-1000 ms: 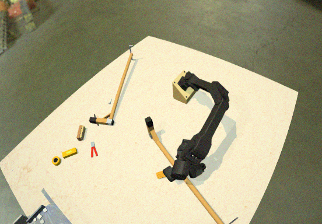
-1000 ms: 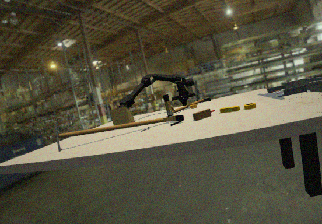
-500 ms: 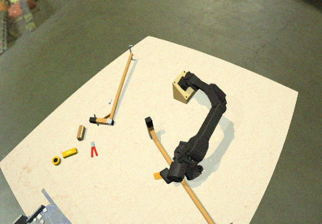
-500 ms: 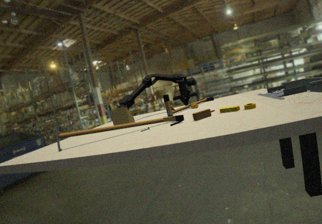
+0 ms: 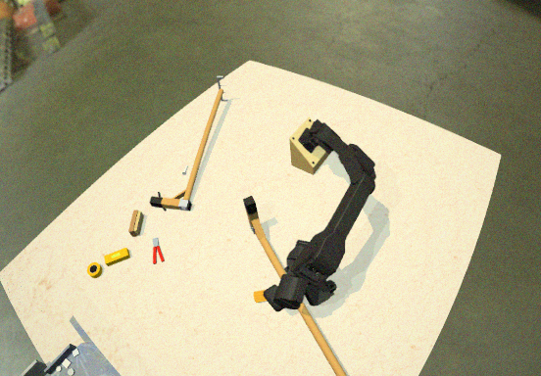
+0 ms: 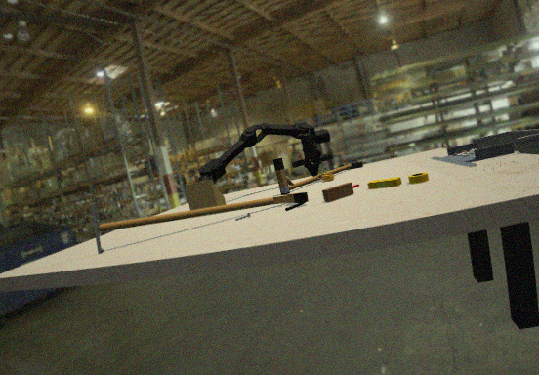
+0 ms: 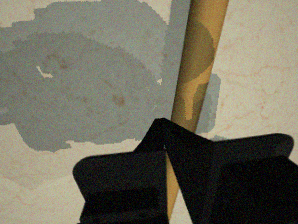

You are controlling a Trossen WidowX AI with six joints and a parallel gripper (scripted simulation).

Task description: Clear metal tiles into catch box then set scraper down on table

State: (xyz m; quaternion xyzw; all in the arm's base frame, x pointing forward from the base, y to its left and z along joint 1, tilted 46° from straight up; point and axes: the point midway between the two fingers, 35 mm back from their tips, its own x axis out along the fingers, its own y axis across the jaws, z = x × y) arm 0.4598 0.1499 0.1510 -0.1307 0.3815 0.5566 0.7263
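The screwdriver is 8 cm to the right of my gripper tip and 5 cm ahead of it. From my gripper tip the other things lie so: yellow tape roll: 60 cm to the right, 28 cm ahead; then yellow level: 56 cm to the right, 19 cm ahead; then wooden block: 58 cm to the right, 6 cm ahead.
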